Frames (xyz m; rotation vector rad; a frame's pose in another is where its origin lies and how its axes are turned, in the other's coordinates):
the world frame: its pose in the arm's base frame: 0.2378 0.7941 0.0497 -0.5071 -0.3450 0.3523
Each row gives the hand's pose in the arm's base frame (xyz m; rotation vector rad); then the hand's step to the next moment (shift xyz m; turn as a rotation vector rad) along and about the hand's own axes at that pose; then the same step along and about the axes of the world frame.
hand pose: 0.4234 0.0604 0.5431 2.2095 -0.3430 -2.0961
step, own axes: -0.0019 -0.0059 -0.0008 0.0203 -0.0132 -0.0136
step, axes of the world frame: 0.0038 0.0043 0.0025 0.0118 0.0135 -0.0212
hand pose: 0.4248 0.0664 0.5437 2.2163 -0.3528 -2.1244
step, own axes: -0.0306 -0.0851 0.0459 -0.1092 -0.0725 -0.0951
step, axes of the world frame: 0.0097 0.0799 0.0618 0.1443 -0.0094 0.0729
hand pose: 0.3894 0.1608 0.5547 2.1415 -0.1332 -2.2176
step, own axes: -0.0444 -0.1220 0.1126 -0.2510 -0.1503 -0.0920
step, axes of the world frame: -0.0353 0.1123 0.1252 0.2156 -0.0052 0.2181
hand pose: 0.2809 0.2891 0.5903 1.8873 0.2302 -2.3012
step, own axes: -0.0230 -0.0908 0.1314 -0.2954 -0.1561 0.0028
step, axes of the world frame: -0.0883 0.0573 0.1223 0.1506 -0.0291 0.2968
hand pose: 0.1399 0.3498 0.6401 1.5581 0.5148 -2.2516
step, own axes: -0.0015 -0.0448 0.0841 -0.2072 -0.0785 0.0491
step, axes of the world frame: -0.0718 0.0027 0.0626 0.0676 -0.0621 0.2076
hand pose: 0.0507 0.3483 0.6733 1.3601 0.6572 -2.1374
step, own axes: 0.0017 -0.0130 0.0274 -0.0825 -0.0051 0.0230
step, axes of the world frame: -0.0251 -0.0056 0.0162 0.0307 -0.0451 0.0663
